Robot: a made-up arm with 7 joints.
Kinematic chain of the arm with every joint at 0, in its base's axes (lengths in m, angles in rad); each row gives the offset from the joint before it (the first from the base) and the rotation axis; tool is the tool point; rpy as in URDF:
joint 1: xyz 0 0 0.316 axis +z
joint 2: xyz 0 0 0 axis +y
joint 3: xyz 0 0 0.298 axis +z
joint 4: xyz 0.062 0 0 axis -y
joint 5: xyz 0.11 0 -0.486 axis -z
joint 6: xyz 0 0 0 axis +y
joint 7: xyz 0.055 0 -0.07 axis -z
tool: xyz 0 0 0 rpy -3.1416 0 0
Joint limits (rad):
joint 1: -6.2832..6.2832
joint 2: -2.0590..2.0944
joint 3: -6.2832..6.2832
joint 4: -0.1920..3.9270
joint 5: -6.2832..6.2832
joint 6: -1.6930..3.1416
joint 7: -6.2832..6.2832
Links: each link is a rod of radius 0.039 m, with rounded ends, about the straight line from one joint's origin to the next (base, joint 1, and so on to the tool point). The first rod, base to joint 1, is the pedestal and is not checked.
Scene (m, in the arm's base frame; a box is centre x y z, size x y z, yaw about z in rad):
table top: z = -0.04
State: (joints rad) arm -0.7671 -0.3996 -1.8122 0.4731 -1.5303 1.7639 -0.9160
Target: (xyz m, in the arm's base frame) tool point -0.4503 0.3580 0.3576
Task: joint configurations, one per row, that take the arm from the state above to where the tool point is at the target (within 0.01 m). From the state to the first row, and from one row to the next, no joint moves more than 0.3 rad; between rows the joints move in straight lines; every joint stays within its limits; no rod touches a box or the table.
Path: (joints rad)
1: -1.0472 -0.2701 -2.0720 0.7313 -1.5685 1.7843 -0.9160
2: -1.3274 -0.1406 -2.3319 0.9896 -1.6066 1.8048 -0.9160

